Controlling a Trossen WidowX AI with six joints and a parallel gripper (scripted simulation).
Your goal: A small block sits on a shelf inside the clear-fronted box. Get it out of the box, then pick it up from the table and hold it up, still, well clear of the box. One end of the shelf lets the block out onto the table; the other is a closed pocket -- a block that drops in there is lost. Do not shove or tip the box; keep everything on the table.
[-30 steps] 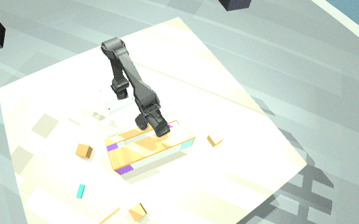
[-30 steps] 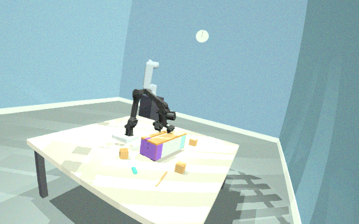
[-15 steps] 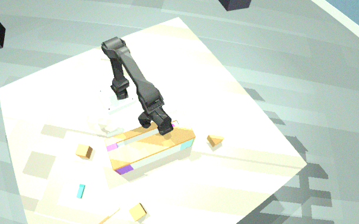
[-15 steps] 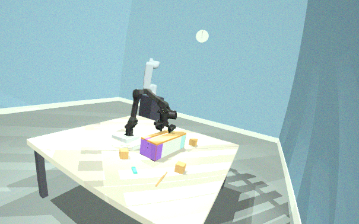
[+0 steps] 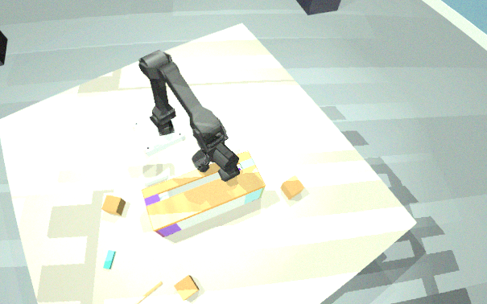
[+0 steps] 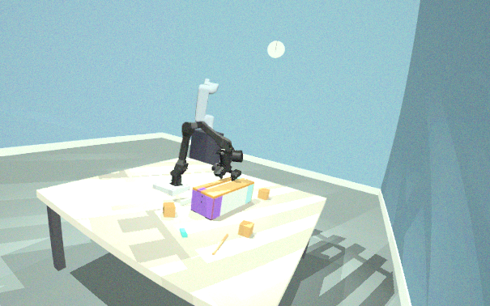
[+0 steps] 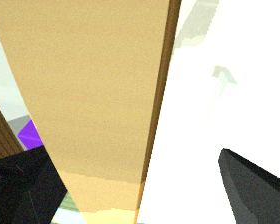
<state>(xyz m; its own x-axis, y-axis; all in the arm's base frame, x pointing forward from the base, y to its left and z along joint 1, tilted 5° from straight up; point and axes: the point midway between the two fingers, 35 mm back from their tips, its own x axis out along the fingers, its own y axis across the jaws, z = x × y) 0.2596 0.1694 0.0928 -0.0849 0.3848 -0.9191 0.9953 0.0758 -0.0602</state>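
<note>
The purple block lies 6 cm ahead of my gripper tip and 1 cm to the left of it. From my gripper tip the other things lie so: thin stick 34 cm ahead, 42 cm to the right, 9 cm below; then box 5 cm ahead, 12 cm to the right, 3 cm below.
</note>
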